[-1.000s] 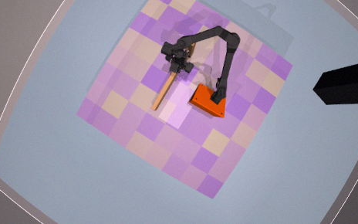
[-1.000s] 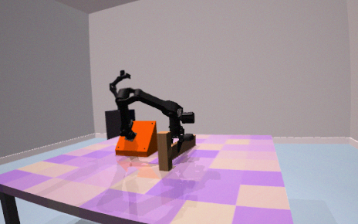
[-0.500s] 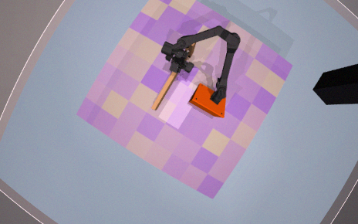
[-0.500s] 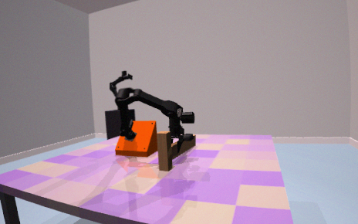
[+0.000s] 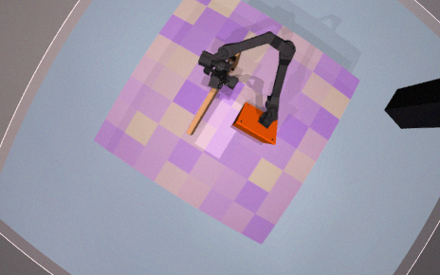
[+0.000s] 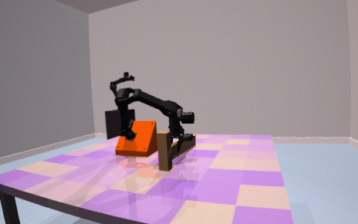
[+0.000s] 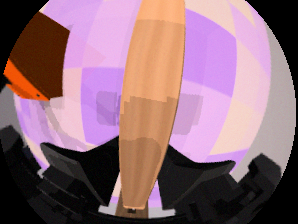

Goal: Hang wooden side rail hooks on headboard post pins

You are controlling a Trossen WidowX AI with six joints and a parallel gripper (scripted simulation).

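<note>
Right now the wooden headboard post is 130 mm to the right of my gripper tip, 40 mm above it and 20 mm ahead of it.
</note>
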